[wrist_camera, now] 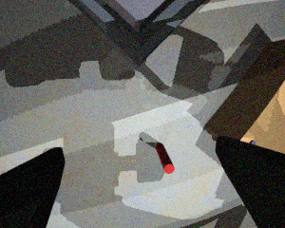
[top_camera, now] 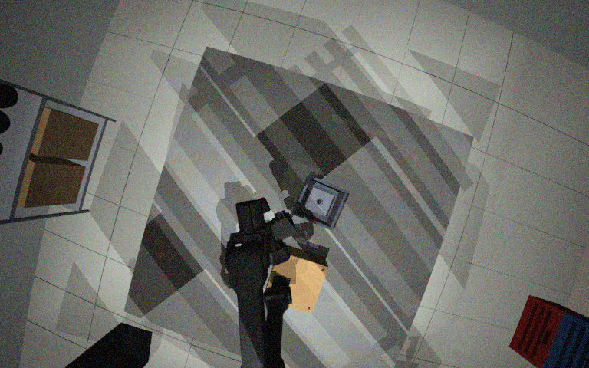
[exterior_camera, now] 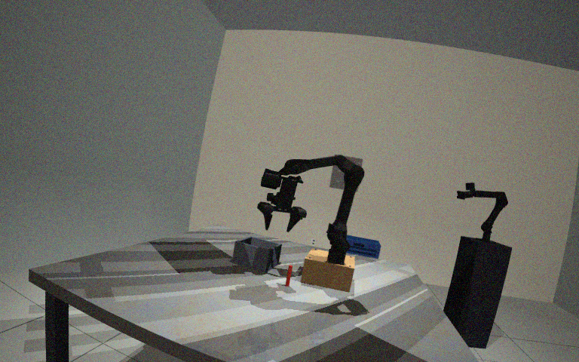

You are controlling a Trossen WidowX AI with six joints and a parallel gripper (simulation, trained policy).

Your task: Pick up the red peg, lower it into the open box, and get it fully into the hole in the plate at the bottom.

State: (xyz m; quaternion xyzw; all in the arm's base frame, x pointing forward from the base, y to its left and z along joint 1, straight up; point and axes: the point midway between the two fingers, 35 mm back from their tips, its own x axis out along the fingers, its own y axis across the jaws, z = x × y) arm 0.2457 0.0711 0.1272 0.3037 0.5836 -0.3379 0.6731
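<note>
Now: gripper tip 8 cm past the red peg, 4 cm to the right of it and 15 cm above it. Also, from my gripper tip: plate 9 cm ahead, 15 cm to the right, 15 cm below; then dark grey box 9 cm ahead, 15 cm to the right, 17 cm below.
</note>
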